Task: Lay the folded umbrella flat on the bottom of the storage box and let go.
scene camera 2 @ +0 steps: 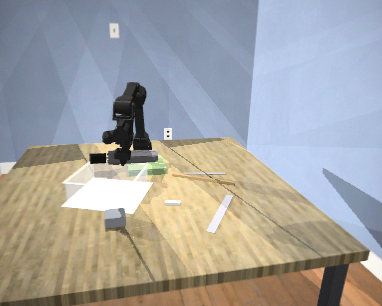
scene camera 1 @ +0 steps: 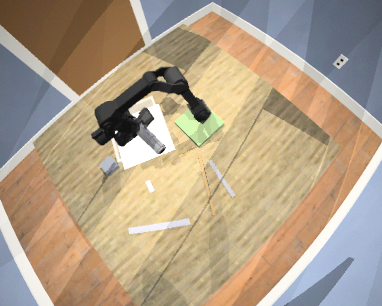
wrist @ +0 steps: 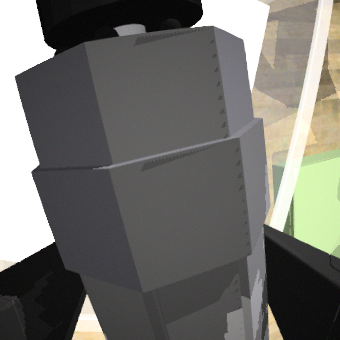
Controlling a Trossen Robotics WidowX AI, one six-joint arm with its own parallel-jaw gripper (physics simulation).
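Frame: origin at the arm's base, x up, y right, z ahead, level; millimetres.
Where they show: gripper, fingertip midpoint: [scene camera 2: 123, 161] [scene camera 1: 142, 130] [wrist: 172, 233]; arm's base, origin of the base link: [scene camera 1: 201, 116].
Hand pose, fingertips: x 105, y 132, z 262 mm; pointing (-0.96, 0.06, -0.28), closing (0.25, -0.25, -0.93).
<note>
Things, the pixels of their centre, and the offset from my fingertips.
- folded umbrella, body centre: [wrist: 178, 273] [scene camera 2: 124, 157] [scene camera 1: 141, 130] dx +19, dy -5, dz +5 mm
- storage box, body centre: [wrist: 97, 99] [scene camera 2: 109, 183] [scene camera 1: 138, 131] dx -89, dy +64, dz +8 mm
- grey cube, body centre: [scene camera 2: 115, 217] [scene camera 1: 109, 165] dx -120, dy +71, dz +241 mm
- small white block, body centre: [scene camera 2: 172, 202] [scene camera 1: 150, 186] dx -132, dy -163, dz +176 mm
- long pale strip, body centre: [scene camera 2: 221, 211] [scene camera 1: 158, 226] dx -137, dy -322, dz +291 mm
The folded umbrella [scene camera 1: 152, 139] [scene camera 2: 143, 156] [wrist: 170, 200] is a thick grey faceted bundle with a black handle end, held about level. My gripper [scene camera 1: 138, 128] [scene camera 2: 122, 158] [wrist: 172, 233] is shut on its grey body; the black fingers show on both sides of it in the wrist view. The storage box [scene camera 1: 163, 122] [scene camera 2: 107, 196] [wrist: 305, 115] has a white bottom and pale see-through walls. The umbrella hangs above the box, near rim height or higher in scene camera 2, its grey end reaching toward the side near the green block. The arm hides part of the box in scene camera 1.
A green block [scene camera 1: 199, 131] [scene camera 2: 159, 167] [wrist: 315, 200] lies beside the box near the arm's base. A grey cube [scene camera 1: 109, 165] [scene camera 2: 115, 218] and small white block [scene camera 1: 150, 186] [scene camera 2: 172, 203] lie nearby. Farther off are a long pale strip [scene camera 1: 159, 226] [scene camera 2: 220, 214], an orange stick and a thin grey strip.
</note>
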